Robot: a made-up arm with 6 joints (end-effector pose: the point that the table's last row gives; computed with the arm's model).
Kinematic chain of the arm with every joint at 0, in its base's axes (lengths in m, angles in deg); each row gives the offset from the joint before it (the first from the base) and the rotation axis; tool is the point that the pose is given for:
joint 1: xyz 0 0 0.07 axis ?
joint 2: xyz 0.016 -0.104 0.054 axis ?
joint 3: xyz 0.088 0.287 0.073 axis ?
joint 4: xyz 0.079 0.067 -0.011 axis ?
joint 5: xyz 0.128 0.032 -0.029 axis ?
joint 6: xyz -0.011 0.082 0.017 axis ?
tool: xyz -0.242 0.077 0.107
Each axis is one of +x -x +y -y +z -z.
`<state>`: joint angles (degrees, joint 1 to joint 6).
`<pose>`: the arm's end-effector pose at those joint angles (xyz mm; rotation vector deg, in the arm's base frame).
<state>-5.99 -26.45 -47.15 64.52 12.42 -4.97</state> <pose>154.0 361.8 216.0 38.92 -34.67 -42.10</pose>
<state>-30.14 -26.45 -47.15 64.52 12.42 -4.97</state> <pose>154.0 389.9 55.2 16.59 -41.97 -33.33</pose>
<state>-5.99 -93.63 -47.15 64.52 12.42 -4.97</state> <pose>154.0 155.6 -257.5 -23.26 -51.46 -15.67</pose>
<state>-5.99 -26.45 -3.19 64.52 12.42 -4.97</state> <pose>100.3 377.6 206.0 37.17 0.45 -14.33</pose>
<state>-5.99 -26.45 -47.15 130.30 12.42 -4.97</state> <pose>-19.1 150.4 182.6 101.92 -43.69 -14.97</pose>
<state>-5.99 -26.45 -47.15 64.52 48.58 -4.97</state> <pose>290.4 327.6 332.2 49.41 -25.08 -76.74</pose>
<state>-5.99 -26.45 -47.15 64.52 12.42 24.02</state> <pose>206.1 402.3 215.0 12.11 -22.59 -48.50</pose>
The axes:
joint 1: +x
joint 2: +x
joint 3: +z
joint 4: +x
joint 5: -z
joint 6: -x

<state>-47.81 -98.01 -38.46 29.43 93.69 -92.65</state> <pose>435.1 -209.6 -246.9 3.64 -117.36 46.58</pose>
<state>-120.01 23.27 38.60 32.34 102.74 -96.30</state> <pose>109.4 280.3 -543.1 10.89 -65.59 -24.84</pose>
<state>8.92 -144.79 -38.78 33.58 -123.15 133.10</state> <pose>269.5 -303.0 182.6 75.70 37.95 -91.42</pose>
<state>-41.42 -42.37 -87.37 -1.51 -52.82 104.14</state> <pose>95.7 -51.4 -189.5 164.11 -11.14 49.99</pose>
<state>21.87 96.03 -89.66 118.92 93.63 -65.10</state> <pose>-54.7 -368.1 0.0 4.46 -30.37 53.12</pose>
